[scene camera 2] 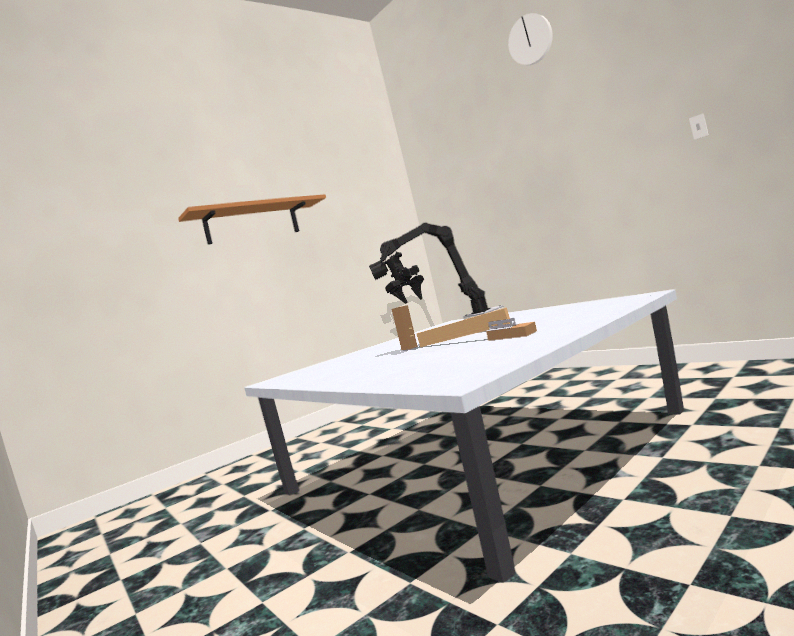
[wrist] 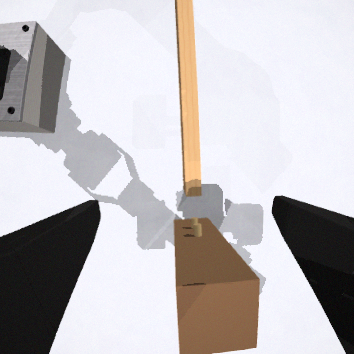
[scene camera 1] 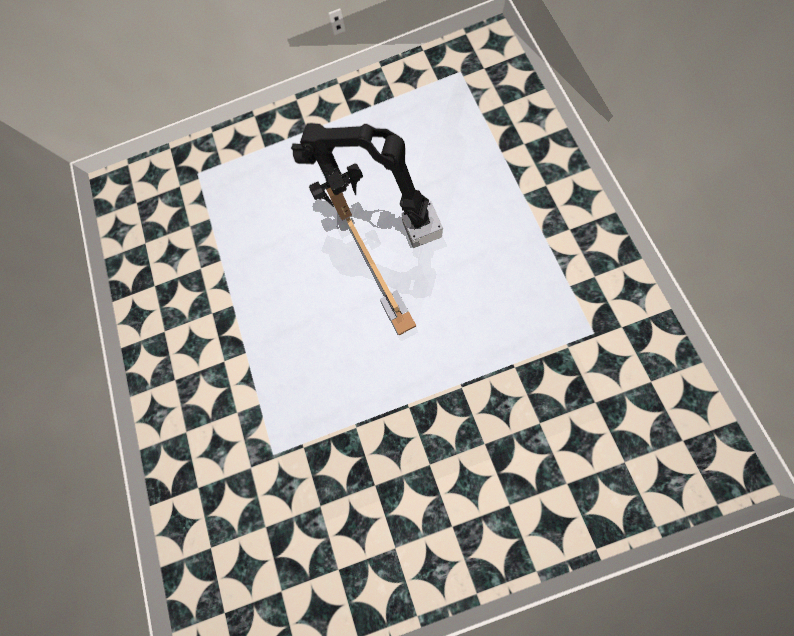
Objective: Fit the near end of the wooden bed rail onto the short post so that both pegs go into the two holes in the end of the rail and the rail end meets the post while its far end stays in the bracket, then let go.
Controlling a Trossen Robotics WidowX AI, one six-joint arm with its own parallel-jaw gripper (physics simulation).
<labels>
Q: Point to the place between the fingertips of my gripper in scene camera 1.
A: At 344,200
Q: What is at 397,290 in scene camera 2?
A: My gripper.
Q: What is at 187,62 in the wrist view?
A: A wooden bed rail.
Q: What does my gripper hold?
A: Nothing.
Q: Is my gripper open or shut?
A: Open.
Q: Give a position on a wooden bed rail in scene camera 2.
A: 476,324
</labels>
